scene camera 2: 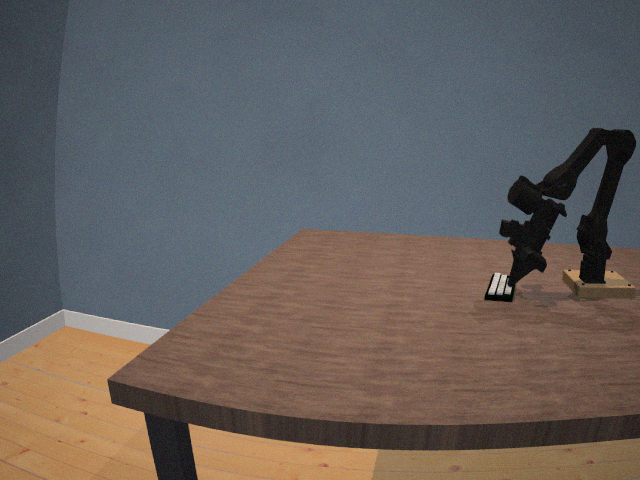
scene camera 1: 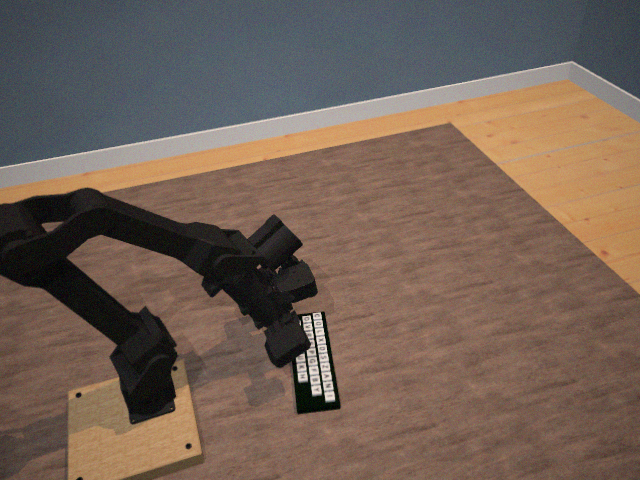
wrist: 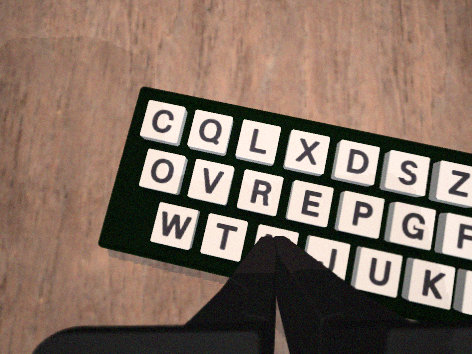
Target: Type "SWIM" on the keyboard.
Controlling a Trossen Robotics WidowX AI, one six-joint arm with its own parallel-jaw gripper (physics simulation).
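Seen in the pictures: gripper, fingertip midpoint: (scene camera 2: 508, 285) (wrist: 272, 248); arm's base, origin of the base link: (scene camera 2: 592, 280) (scene camera 1: 150, 400).
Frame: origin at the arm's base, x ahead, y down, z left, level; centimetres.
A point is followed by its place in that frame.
The dark green keyboard (scene camera 1: 316, 404) @(x 23.2, y 1.5, z -8.8 cm) (scene camera 2: 498, 298) @(x 27.9, y 2.0, z 9.8 cm) (wrist: 122, 215) @(x 25.8, y 1.5, z 9.6 cm) lies flat on the table with white letter keys in three rows. In the wrist view, the W key (wrist: 175, 226) @(x 25.3, y 1.0, z 7.4 cm) is at the left of the near row and the S key (wrist: 407, 172) @(x 27.2, y 1.0, z -1.1 cm) is in the far row. The I key (scene camera 1: 329, 396) @(x 25.4, y 1.0, z -8.5 cm) ends the far row in scene camera 1. My gripper (scene camera 2: 511, 283) @(x 24.6, y 0.7, z 3.9 cm) (wrist: 272, 248) @(x 24.6, y 0.7, z 3.9 cm) is shut and empty, tips down over the M key (wrist: 277, 232) @(x 25.1, y 1.0, z 3.7 cm), between T and J. The tips hide most of that key; whether they touch it I cannot tell.
The T key (wrist: 224, 237) @(x 24.9, y 1.0, z 5.6 cm) and J key (wrist: 330, 256) @(x 24.2, y 1.0, z 1.9 cm) flank the fingertips. The arm's wooden base plate (scene camera 1: 134, 444) @(x -3.0, y 0.0, z -6.6 cm) (scene camera 2: 604, 290) @(x -1.6, y 0.9, z 6.4 cm) is on the brown table (scene camera 1: 439, 310) @(x 50.3, y 2.6, z 2.6 cm) (scene camera 2: 310, 335) @(x 63.0, y 2.6, z 33.8 cm). A blue wall stands behind the table.
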